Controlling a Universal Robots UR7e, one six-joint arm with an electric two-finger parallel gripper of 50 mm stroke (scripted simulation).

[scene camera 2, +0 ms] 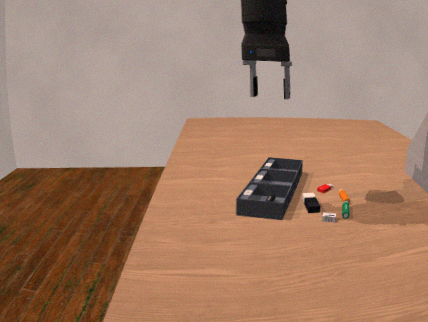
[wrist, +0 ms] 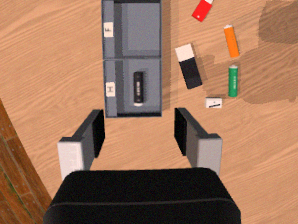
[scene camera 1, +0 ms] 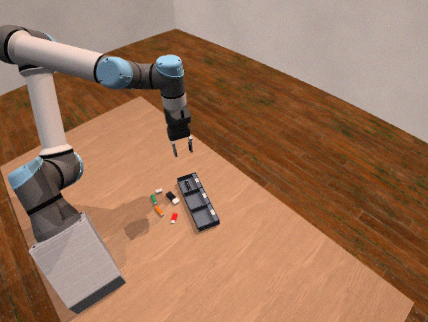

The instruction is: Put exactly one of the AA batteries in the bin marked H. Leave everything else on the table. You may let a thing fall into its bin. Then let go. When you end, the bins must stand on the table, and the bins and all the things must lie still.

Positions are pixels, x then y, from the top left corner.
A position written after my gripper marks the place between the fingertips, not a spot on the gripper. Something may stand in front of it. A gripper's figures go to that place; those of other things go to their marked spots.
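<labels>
I see my gripper (scene camera 2: 270,97) at 63 cm from the lens, and a dark three-compartment bin (scene camera 2: 283,171) is there too, 78 cm from the lens.
</labels>
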